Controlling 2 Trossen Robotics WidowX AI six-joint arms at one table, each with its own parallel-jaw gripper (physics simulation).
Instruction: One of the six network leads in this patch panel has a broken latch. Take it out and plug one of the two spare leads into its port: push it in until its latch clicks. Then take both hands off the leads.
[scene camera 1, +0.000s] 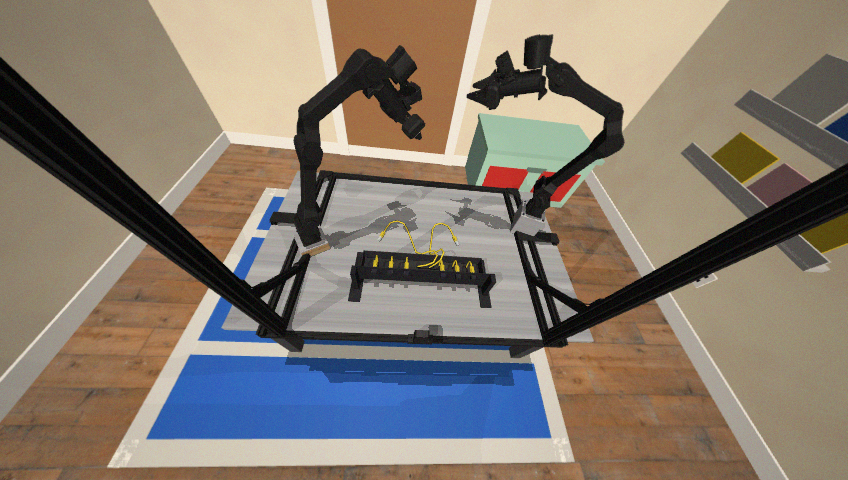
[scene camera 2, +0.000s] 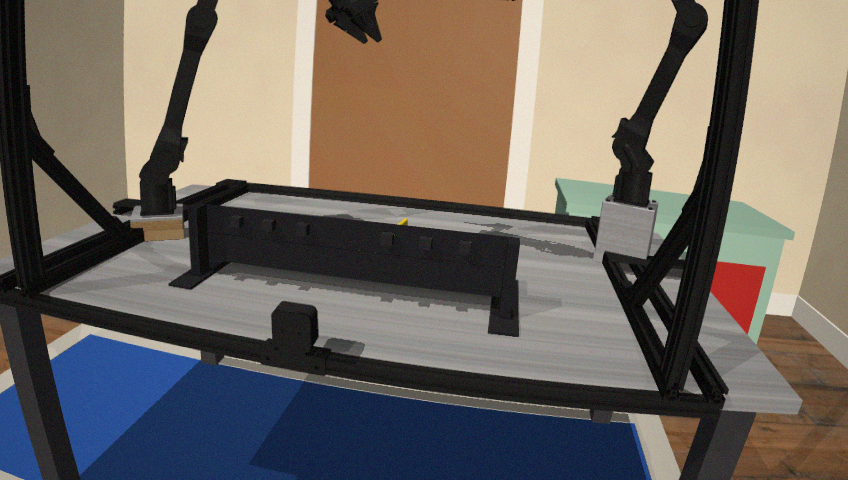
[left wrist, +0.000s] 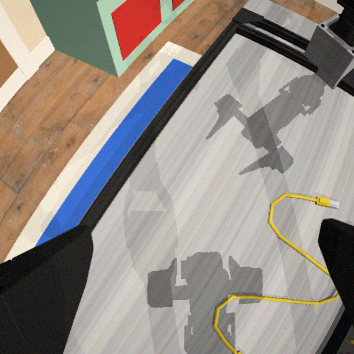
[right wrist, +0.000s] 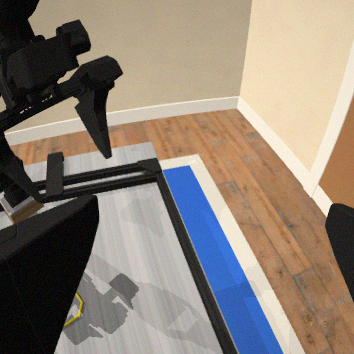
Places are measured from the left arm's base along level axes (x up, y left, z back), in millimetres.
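Where they show: left gripper, fingertip midpoint: (scene camera 2: 372, 41) (left wrist: 209, 236) (right wrist: 76, 178); right gripper, fingertip midpoint: (scene camera 1: 469, 90) (right wrist: 219, 212); left arm's base at its link origin: (scene camera 1: 310, 237) (scene camera 2: 157, 210) (right wrist: 16, 195); right arm's base at its link origin: (scene camera 1: 533, 210) (scene camera 2: 631, 201) (left wrist: 346, 32).
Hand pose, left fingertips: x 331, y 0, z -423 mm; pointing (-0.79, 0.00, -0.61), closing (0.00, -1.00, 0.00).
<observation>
Things, the pixels of their centre, and the offset from my left fingertips. "spot": a spot on its surface instead. Level surfaces: height alone.
- black patch panel at the middle of its body: (scene camera 2: 349, 251) (scene camera 1: 423, 272) dx -321, dy -335, dz +130 mm
- left spare lead at a spot on its surface: (left wrist: 270, 299) spot: dx -369, dy -133, dz +69 mm
- right spare lead at a spot on its surface: (left wrist: 325, 201) spot: dx -363, dy -248, dz -91 mm
- yellow lead at a spot on its surface: (right wrist: 80, 303) spot: dx -369, dy -50, dz +74 mm
- table at its surface level: dx -375 mm
- small black block at a spot on its surface: (scene camera 2: 294, 327) (scene camera 1: 423, 339) spot: dx -339, dy -527, dz +250 mm
The black patch panel (scene camera 1: 428, 276) (scene camera 2: 357, 261) stands on the table, with yellow leads plugged along it in scene camera 1. Which latch is broken is too small to tell. Two spare yellow leads lie behind it: the left spare lead (scene camera 1: 395, 222) (left wrist: 270, 299) and the right spare lead (scene camera 1: 432, 233) (left wrist: 325, 201), whose clear plug shows. Part of a yellow lead (right wrist: 80, 303) shows in the right wrist view. My left gripper (scene camera 1: 415, 132) (scene camera 2: 371, 41) (left wrist: 209, 236) (right wrist: 76, 178) is open and empty, high above the table. My right gripper (scene camera 1: 479, 101) (right wrist: 219, 212) is open and empty, high at the back right.
Black rails edge the table (scene camera 1: 333, 315) (scene camera 2: 565, 350). Black frame posts rise at both sides. A small black block (scene camera 1: 424, 336) (scene camera 2: 294, 327) sits on the front rail. A green cabinet (scene camera 1: 529, 139) (left wrist: 75, 30) stands behind the table at the right.
</observation>
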